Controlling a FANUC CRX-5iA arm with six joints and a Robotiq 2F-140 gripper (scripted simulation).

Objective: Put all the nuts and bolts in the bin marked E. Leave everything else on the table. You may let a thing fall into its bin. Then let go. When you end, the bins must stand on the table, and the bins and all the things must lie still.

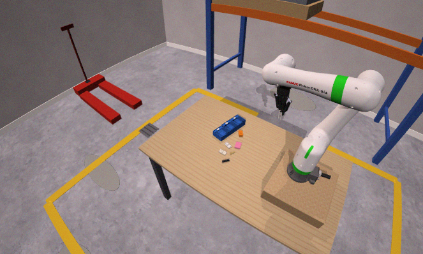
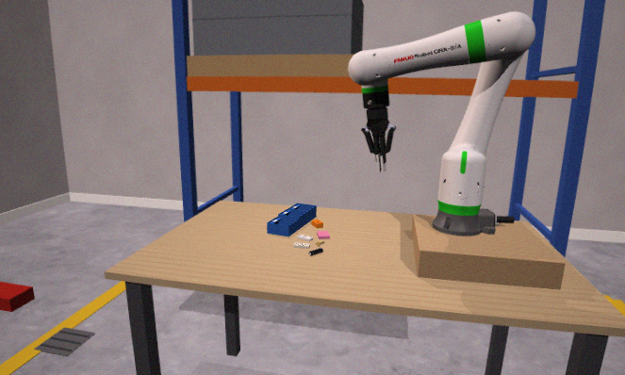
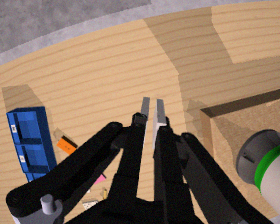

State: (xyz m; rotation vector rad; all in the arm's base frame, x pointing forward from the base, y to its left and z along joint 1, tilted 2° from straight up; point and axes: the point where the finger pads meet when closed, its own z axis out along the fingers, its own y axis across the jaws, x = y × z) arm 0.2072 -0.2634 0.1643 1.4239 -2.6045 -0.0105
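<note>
The blue bin row lies 32 cm ahead of my hand, 21 cm below it and 4 cm to the left of it. From my hand the other things lie so: orange block (24 cm ahead, 22 cm below, 4 cm to the left); then pink block (23 cm below, 21 cm ahead, 16 cm to the left); then brass piece (24 cm to the left, 23 cm below, 23 cm ahead).
</note>
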